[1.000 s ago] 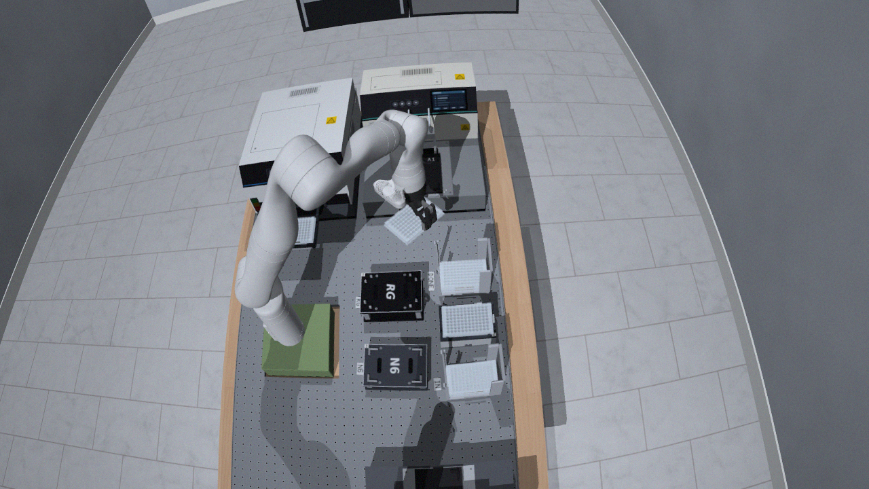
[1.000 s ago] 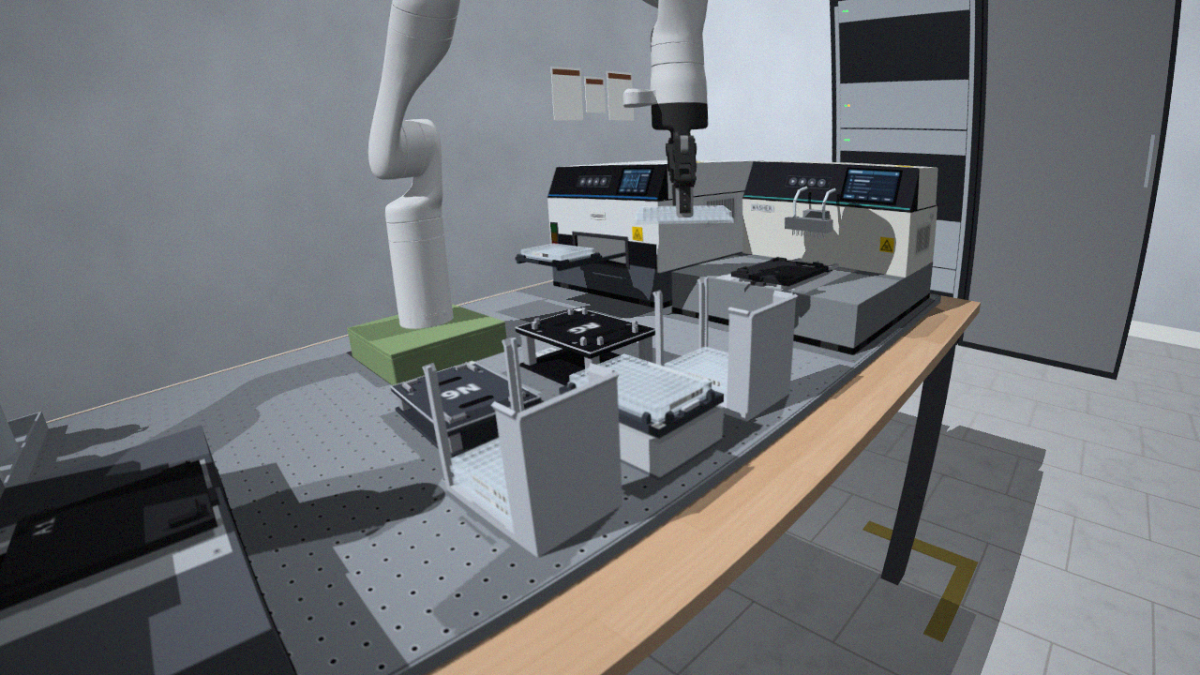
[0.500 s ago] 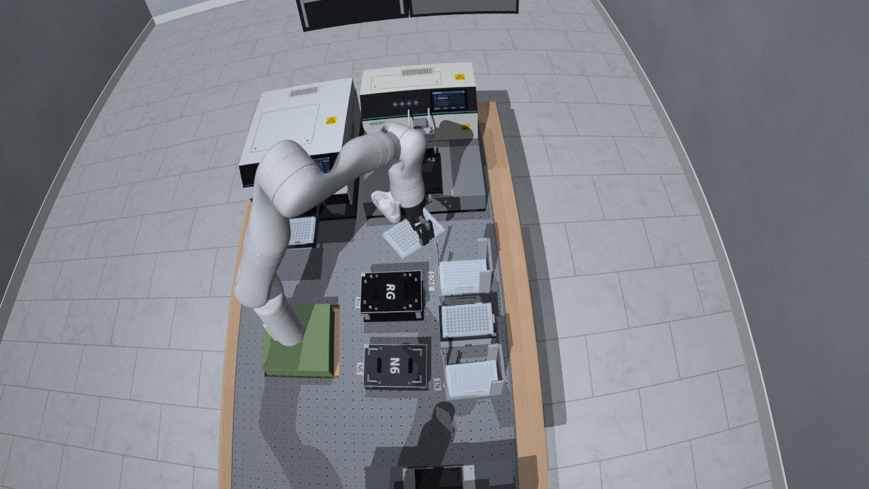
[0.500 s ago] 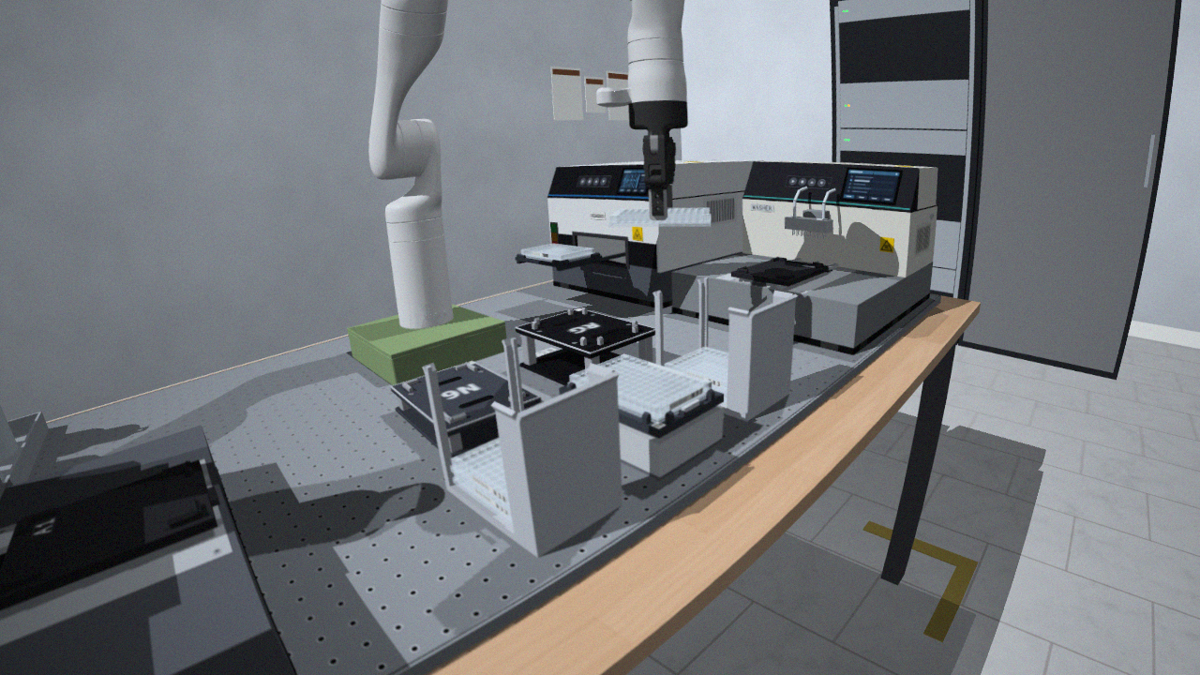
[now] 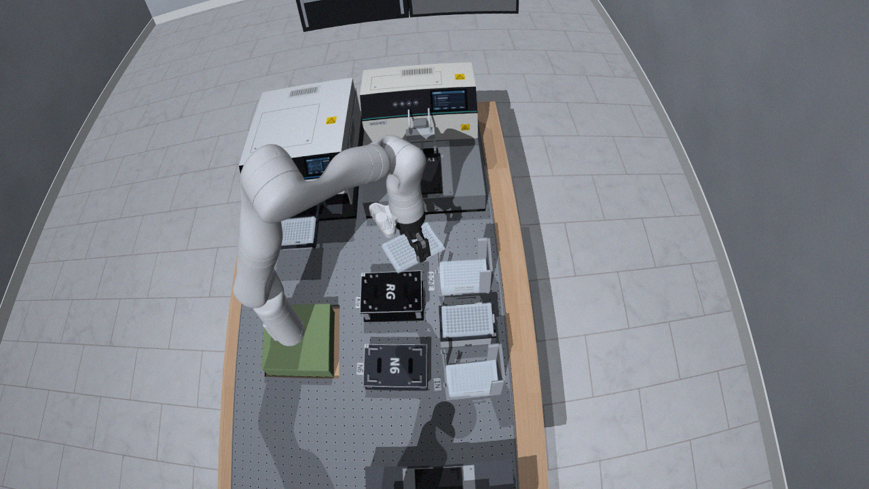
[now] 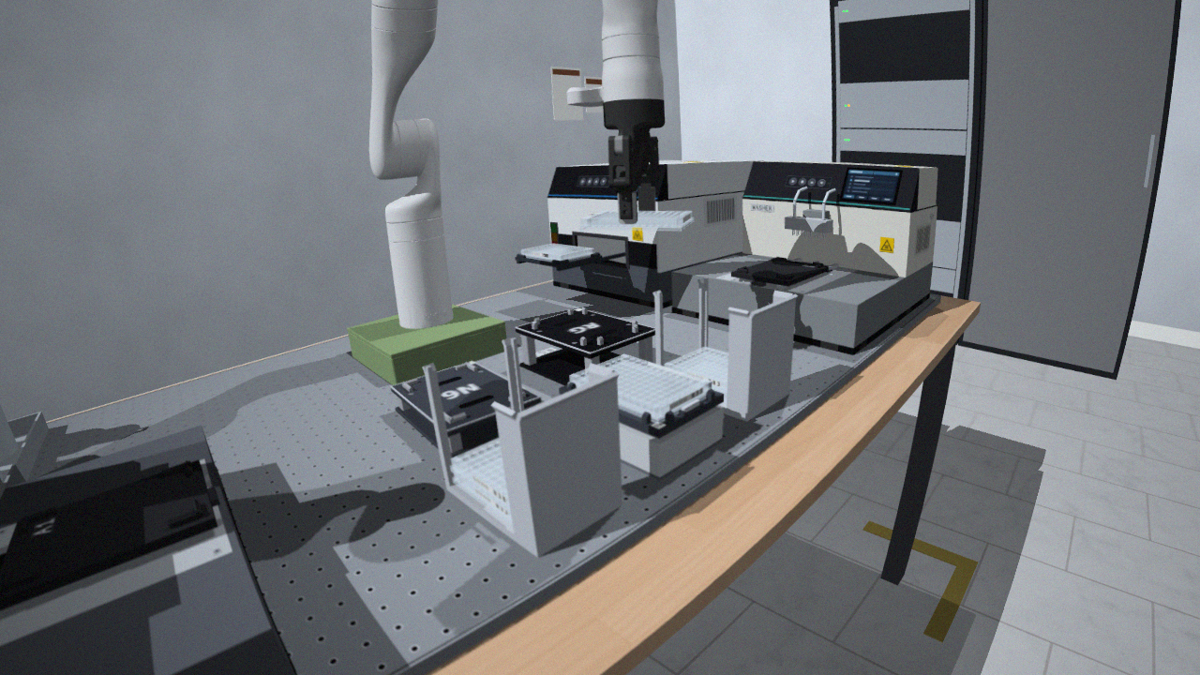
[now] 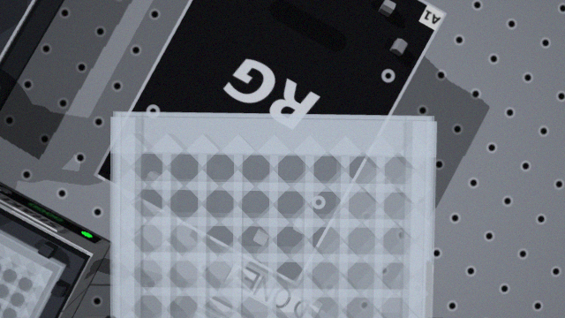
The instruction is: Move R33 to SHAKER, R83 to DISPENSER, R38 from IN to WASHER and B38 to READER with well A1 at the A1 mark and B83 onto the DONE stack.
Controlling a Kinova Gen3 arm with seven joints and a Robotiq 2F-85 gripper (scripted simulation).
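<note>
Now: hand 700 mm to the left of the dispenser head, 100 mm above it and 50 mm short of it. Also, from my hand: RG nest (160 mm below, 70 mm behind, 40 mm to the right); plate R83 (10 mm below); plate B83 (190 mm below, 120 mm ahead, 20 mm to the left).
</note>
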